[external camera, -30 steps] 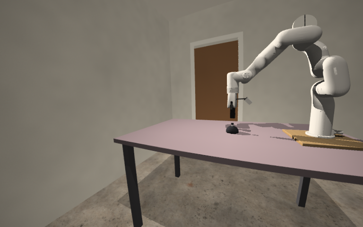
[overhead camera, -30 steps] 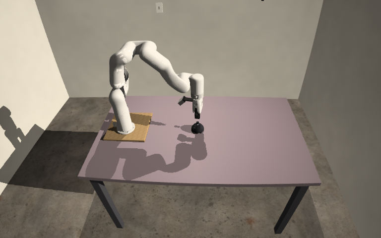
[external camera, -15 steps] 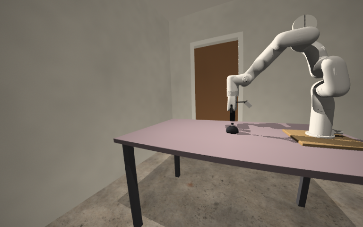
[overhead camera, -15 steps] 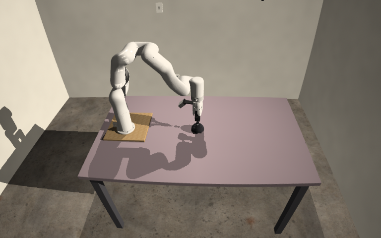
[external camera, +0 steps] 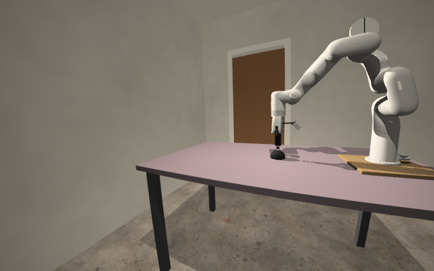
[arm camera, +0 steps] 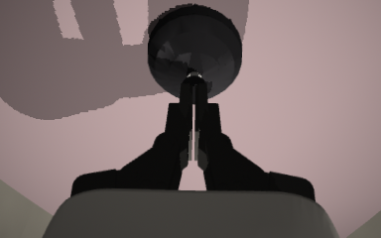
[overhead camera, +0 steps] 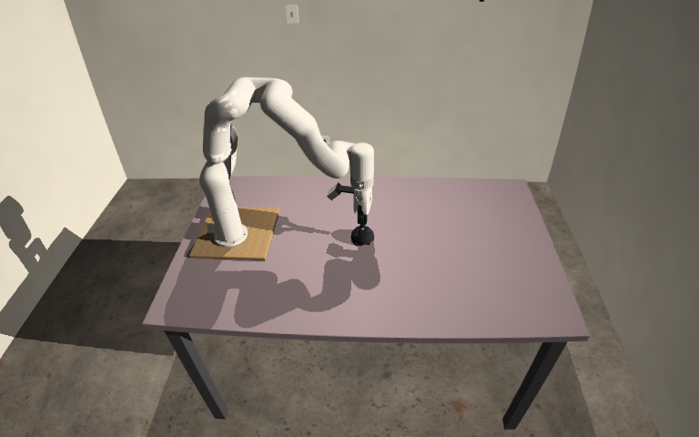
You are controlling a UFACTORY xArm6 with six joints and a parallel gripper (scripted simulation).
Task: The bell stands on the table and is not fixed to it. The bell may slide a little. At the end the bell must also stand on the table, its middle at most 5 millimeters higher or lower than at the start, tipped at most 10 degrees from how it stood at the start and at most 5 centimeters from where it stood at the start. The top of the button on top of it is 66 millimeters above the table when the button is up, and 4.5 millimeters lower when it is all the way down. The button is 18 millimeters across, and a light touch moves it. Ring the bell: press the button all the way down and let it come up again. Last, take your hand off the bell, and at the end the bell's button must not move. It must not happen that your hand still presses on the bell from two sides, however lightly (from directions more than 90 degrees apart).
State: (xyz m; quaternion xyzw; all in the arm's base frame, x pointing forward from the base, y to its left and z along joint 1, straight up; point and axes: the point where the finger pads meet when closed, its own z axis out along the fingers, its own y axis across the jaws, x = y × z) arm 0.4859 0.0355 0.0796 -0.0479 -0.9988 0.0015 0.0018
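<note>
The button lies 40 mm below my hand. Also, from my hand: black dome-shaped bell (50 mm below).
</note>
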